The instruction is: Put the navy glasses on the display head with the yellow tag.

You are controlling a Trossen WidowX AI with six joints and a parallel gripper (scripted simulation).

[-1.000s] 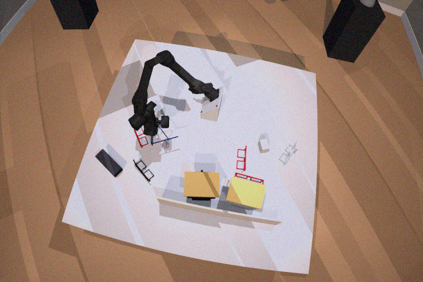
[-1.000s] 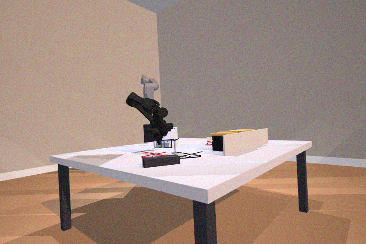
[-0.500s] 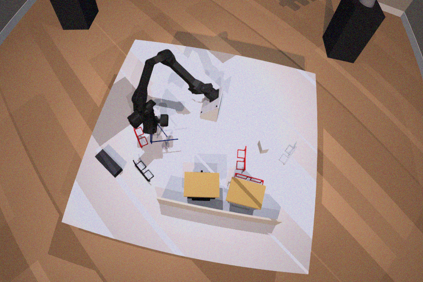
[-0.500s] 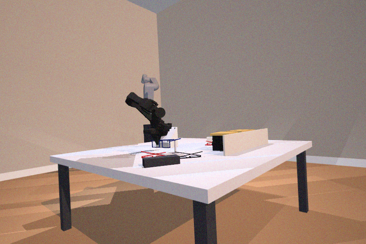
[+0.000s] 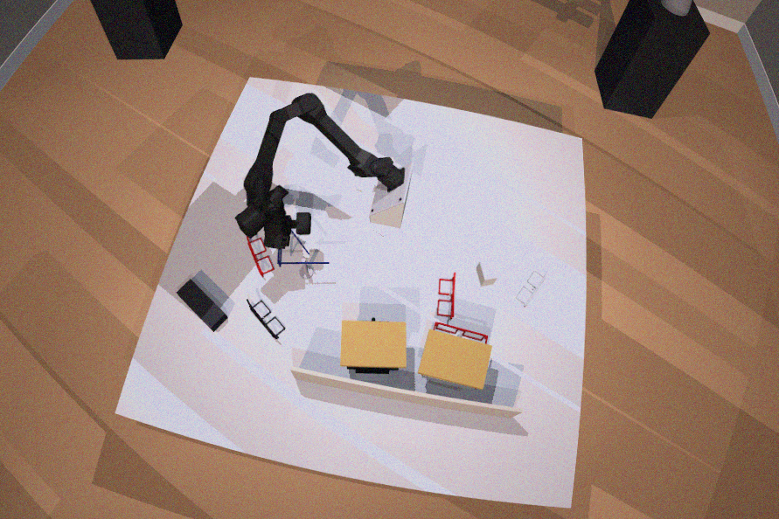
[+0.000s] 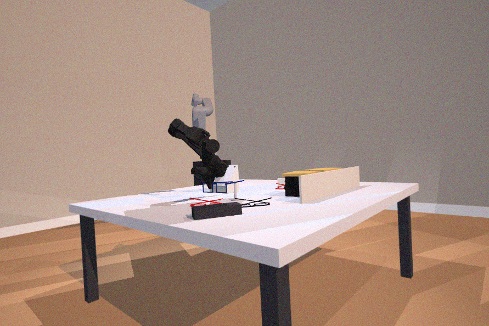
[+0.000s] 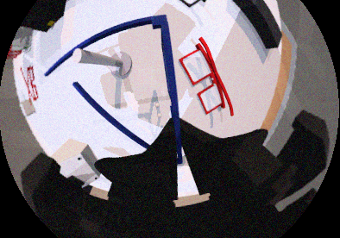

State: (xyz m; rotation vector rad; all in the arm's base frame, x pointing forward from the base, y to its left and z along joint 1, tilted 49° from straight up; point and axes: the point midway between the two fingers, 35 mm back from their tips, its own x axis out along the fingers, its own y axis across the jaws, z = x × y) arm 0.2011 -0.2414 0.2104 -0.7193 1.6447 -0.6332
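My gripper tip is 80 mm to the right of the thin post, 80 mm short of it and 40 mm above it. From my gripper tip the other things lie so: black box (220 mm ahead, 210 mm to the right, 40 mm below); then display head (290 mm to the left, 270 mm ahead); then beige board (420 mm ahead, 390 mm to the left).
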